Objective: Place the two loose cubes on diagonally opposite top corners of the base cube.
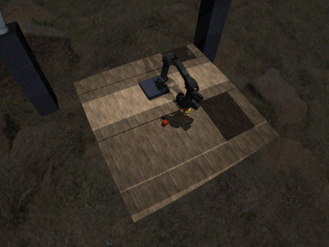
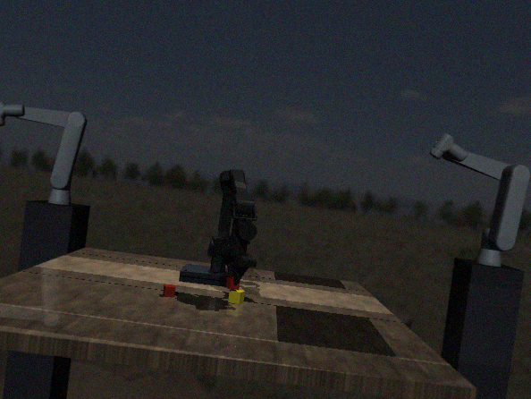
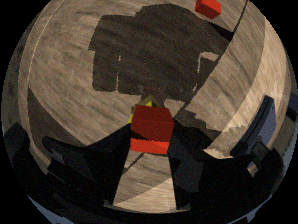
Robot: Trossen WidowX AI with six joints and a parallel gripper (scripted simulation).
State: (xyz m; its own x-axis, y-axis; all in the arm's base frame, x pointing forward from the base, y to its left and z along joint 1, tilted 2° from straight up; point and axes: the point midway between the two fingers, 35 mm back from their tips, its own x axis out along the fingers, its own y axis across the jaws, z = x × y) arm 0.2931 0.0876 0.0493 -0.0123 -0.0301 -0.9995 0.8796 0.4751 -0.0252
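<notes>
My gripper tip is 1 cm past the yellow base cube, 2 cm to the right of it and 4 cm above it.
</notes>
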